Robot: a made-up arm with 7 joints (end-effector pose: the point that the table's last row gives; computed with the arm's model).
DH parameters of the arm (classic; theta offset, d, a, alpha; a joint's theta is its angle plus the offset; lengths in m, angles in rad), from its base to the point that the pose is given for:
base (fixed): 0 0 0 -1.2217
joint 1: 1.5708 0 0 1.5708
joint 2: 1.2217 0 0 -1.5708
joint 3: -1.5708 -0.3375 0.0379 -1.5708
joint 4: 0 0 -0.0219 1.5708
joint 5: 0 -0.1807 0 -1.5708
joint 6: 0 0 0 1.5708
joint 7: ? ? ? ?
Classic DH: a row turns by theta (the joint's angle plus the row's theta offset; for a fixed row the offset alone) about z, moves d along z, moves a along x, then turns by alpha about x.
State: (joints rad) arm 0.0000 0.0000 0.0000 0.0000 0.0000 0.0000 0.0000
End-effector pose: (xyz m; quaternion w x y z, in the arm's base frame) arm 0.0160 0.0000 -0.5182 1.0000 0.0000 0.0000 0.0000
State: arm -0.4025 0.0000 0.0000 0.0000 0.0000 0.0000 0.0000
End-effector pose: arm 0.2055 -0.0155 -0.4757 0.9798 0.0000 -0.1878 -0.0684
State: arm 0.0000 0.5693 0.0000 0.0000 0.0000 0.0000 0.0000
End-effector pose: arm 0.0160 0.2793 -0.4365 0.9598 0.2808 0.0000 0.0000
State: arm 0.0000 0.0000 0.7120 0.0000 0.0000 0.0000 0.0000
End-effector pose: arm 0.0121 0.0105 -0.5182 0.9373 0.0000 0.0000 0.3485
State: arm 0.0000 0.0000 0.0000 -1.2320 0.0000 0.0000 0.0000
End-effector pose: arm 0.2010 0.0000 -0.4182 0.8162 0.0000 -0.5778 0.0000
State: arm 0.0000 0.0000 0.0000 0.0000 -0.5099 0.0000 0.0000
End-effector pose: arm 0.0160 0.0000 -0.5182 0.9677 0.0000 0.0000 -0.2522
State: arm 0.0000 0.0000 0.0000 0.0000 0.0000 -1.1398 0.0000
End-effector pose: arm 0.0160 0.0000 -0.5182 0.8420 0.0000 -0.5395 0.0000
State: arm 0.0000 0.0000 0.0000 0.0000 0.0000 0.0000 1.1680
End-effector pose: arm 0.0160 0.0000 -0.5182 0.8343 0.0000 0.0000 0.5514
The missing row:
joint 7: 0 0 0 0
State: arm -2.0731 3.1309 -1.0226 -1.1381 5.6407 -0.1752 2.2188
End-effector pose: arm -0.3529 0.3151 0.0304 0.1105 0.4321 -0.8035 0.3944
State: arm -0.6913 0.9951 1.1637 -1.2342 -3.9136 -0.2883 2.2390
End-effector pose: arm 0.2032 0.4163 0.0232 0.4934 0.8470 -0.1822 0.0772
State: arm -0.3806 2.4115 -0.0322 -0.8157 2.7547 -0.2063 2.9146
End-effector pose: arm 0.0613 0.3078 0.3914 0.2116 0.9506 0.0691 -0.2164
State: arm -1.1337 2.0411 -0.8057 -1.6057 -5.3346 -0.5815 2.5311
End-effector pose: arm 0.1678 0.3168 0.2102 0.4695 -0.7031 -0.5172 0.1329
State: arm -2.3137 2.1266 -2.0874 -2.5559 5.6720 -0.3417 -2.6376
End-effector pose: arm 0.1198 0.2073 0.0813 0.8042 -0.5313 -0.2633 0.0410
